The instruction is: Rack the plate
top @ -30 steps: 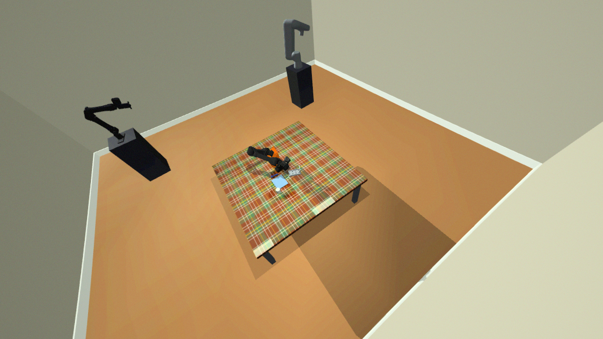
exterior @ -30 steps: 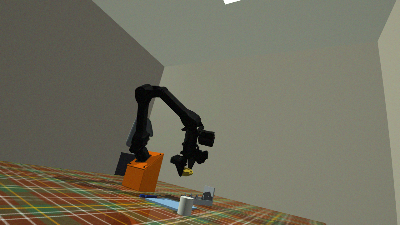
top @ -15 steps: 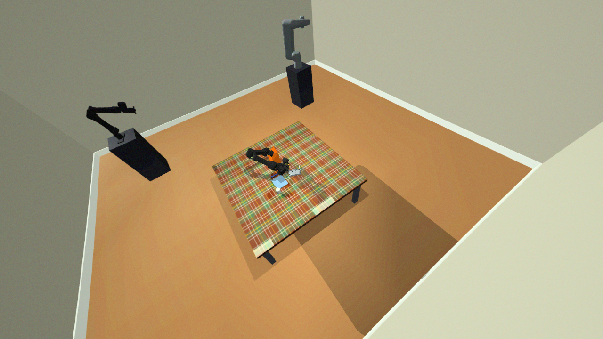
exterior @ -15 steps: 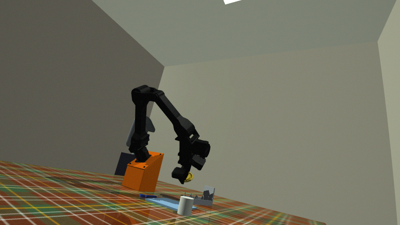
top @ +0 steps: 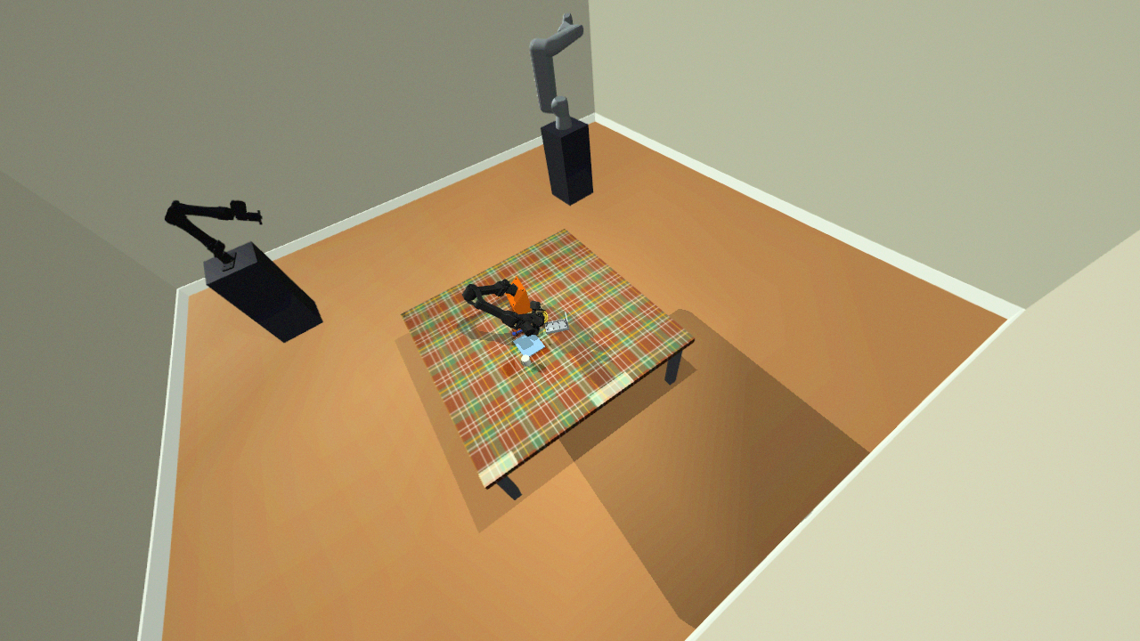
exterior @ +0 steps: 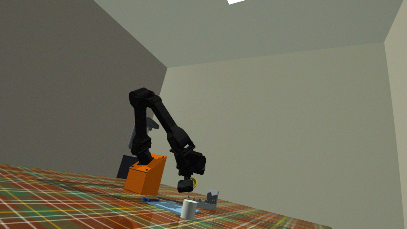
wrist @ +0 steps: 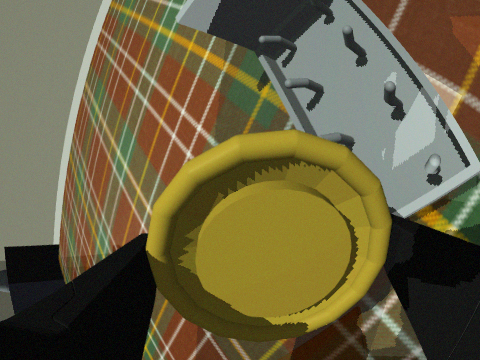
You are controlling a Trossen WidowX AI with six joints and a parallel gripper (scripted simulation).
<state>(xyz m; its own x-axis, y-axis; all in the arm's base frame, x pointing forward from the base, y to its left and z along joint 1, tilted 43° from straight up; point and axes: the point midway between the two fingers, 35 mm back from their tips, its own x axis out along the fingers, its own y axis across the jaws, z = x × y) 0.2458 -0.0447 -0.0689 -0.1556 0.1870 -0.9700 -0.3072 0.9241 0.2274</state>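
The grey dish rack is 50 mm ahead of my gripper tip, 40 mm to the left of it and 60 mm below it. Also, from my gripper tip: yellow plate (10 mm to the right, 10 mm above); then blue spoon (80 mm behind, 160 mm to the right, 80 mm below); then light blue mat (40 mm ahead, 160 mm to the right, 80 mm below).
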